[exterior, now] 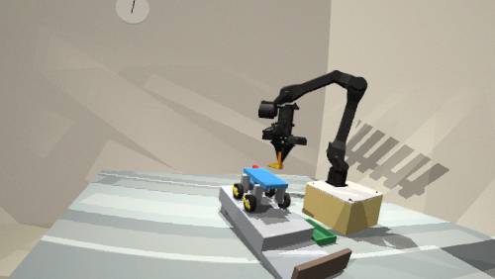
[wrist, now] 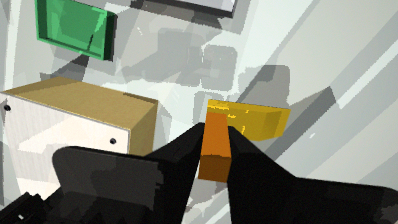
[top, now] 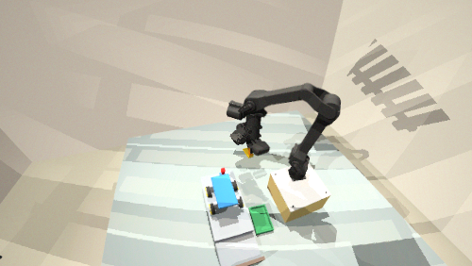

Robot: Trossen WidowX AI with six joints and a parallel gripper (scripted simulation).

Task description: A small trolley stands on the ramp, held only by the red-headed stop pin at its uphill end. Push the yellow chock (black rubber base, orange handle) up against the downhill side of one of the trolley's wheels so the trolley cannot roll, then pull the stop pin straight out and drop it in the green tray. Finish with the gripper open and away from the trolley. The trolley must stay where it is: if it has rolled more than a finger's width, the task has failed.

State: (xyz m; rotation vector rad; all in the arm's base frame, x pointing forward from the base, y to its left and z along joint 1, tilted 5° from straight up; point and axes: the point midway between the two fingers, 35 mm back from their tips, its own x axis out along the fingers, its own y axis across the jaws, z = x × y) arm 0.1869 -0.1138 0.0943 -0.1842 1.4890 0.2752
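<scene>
My gripper tip is now 130 mm short of the red-headed stop pin, 70 mm to the right of it and 50 mm above it. Round my gripper tip: blue-topped trolley 130 mm ahead, 160 mm to the left, 60 mm below; then yellow chock 10 mm ahead, 20 mm to the right, 10 mm below; then grey ramp 130 mm ahead, 170 mm to the left, 130 mm below.
</scene>
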